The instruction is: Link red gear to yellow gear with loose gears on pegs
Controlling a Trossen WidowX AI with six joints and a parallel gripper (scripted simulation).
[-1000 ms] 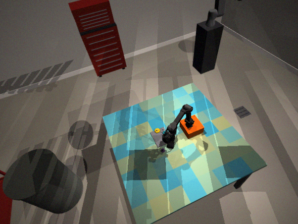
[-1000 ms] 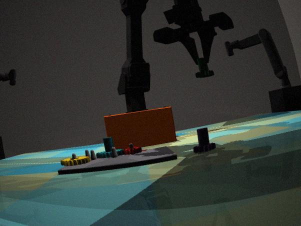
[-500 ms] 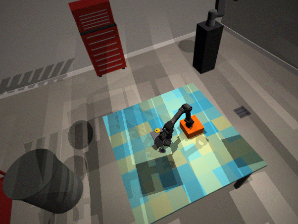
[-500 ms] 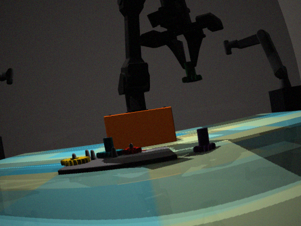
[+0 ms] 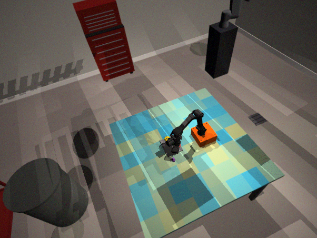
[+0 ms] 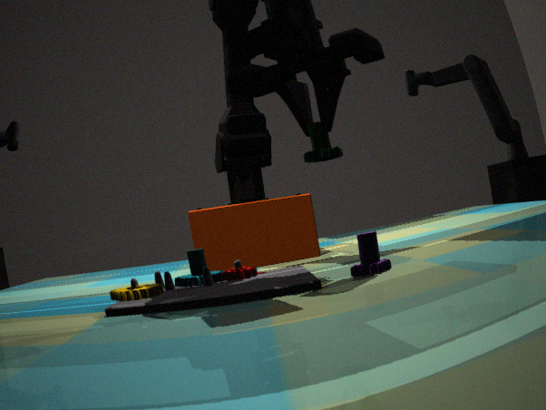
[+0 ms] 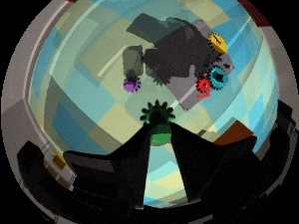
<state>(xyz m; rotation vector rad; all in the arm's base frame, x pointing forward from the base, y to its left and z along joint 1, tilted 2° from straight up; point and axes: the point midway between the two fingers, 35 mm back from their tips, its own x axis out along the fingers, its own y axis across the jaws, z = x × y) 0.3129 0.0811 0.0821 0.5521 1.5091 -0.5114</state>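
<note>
Now: gripper tip 6 cm past the teal gear, 16 cm to the left of it and 13 cm above it. The rest, counted from my gripper tip: green gear 1 cm below; purple gear 5 cm ahead, 2 cm to the left, 13 cm below; red gear 5 cm behind, 11 cm to the right, 13 cm below.
</note>
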